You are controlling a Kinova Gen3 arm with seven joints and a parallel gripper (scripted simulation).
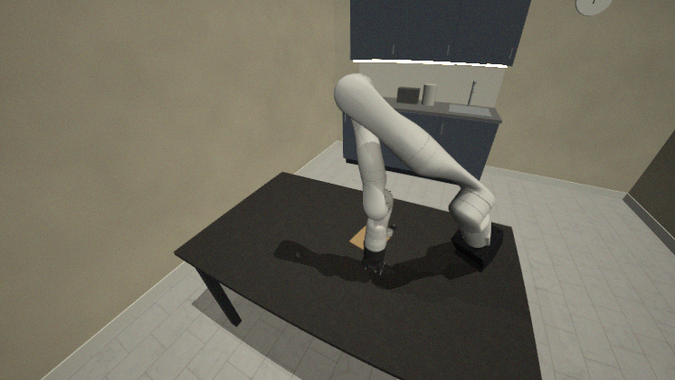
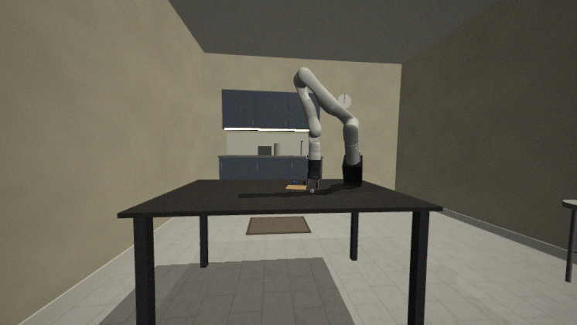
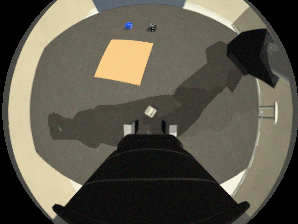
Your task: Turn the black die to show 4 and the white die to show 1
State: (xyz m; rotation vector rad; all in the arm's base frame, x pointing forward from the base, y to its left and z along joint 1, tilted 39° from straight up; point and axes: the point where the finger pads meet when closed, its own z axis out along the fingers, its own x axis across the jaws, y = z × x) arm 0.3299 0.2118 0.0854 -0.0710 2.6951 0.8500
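Now: the white die 4 cm below my hand and 3 cm to the right of it. The rest, counted from my hand: tan mat: 17 cm to the right, 10 cm ahead, 5 cm below; then black die: 30 cm to the right, 4 cm below, 4 cm ahead; then blue die: 31 cm to the right, 12 cm ahead, 4 cm below.
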